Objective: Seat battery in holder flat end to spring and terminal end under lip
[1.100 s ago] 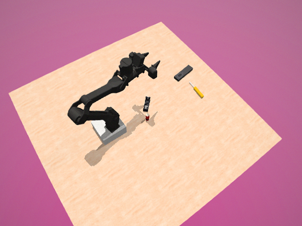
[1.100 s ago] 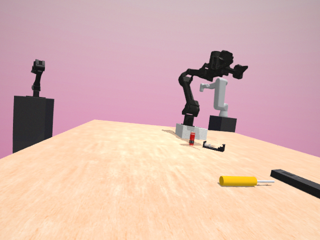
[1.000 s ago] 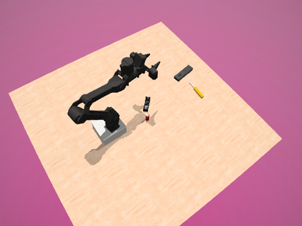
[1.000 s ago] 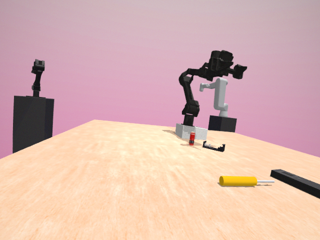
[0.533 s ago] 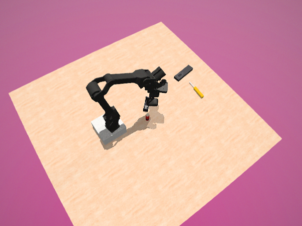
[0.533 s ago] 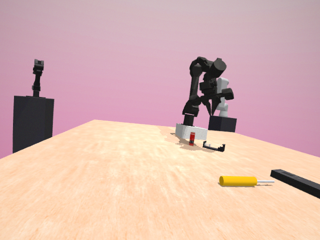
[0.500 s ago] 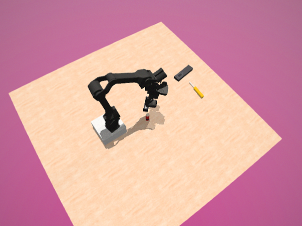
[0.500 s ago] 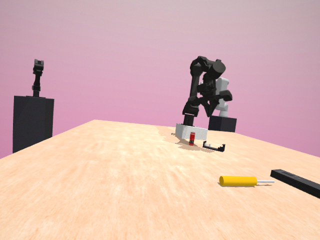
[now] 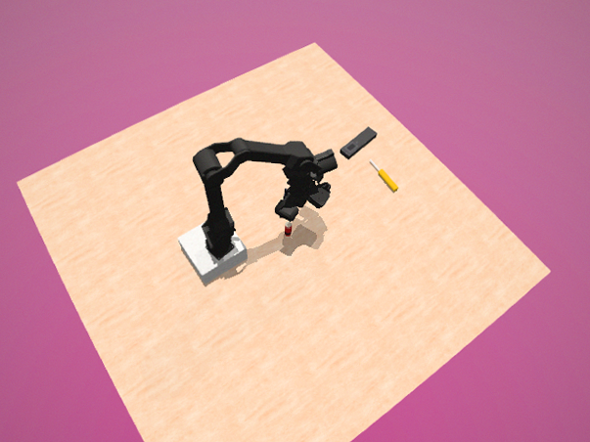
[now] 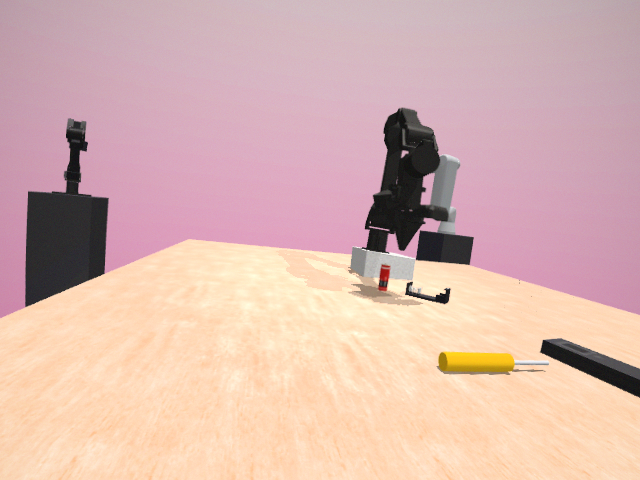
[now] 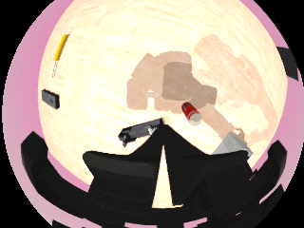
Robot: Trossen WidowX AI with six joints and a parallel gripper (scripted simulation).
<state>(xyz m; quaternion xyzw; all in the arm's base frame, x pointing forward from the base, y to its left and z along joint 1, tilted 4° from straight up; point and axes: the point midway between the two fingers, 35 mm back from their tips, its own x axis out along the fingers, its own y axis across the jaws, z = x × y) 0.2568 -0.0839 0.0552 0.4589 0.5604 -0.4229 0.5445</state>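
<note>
My gripper tip is 70 mm above the battery and 50 mm past it. Also, from my gripper tip: yellow-handled screwdriver 350 mm ahead, 90 mm below, 70 mm to the right.
</note>
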